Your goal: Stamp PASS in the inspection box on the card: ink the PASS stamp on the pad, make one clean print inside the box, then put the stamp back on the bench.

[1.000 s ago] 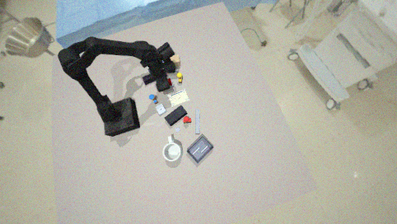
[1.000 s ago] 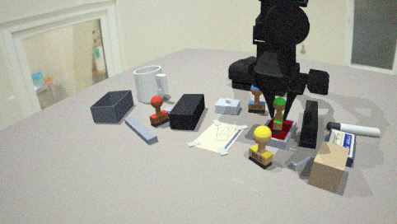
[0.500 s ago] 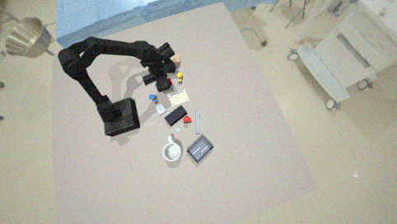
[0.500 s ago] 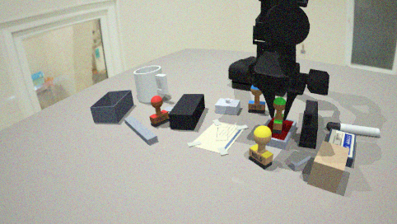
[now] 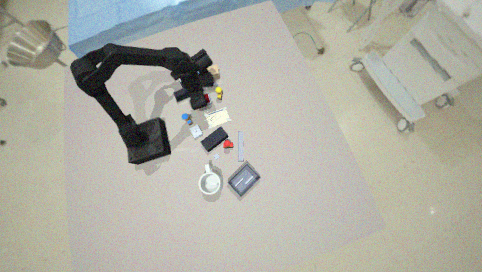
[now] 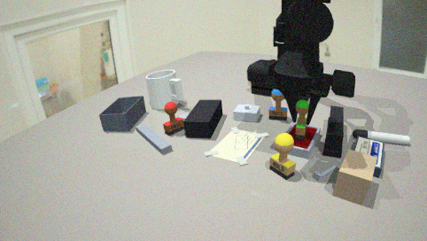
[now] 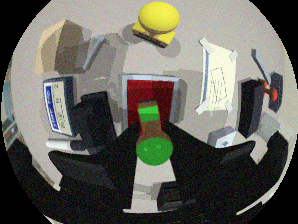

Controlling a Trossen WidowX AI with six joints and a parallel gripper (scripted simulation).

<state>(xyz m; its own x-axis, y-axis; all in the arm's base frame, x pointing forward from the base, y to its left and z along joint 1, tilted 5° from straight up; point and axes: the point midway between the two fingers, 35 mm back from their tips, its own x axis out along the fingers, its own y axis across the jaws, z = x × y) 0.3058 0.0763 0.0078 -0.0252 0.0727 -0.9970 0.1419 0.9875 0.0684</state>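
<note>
My gripper tip is now 40 mm above the red ink pad. Round my gripper tip: green-knobbed stamp (right at my gripper tip); yellow-knobbed stamp (90 mm ahead, 20 mm to the right, 20 mm below); black stapler-like bar (40 mm behind, 70 mm to the left, 30 mm below).
</note>
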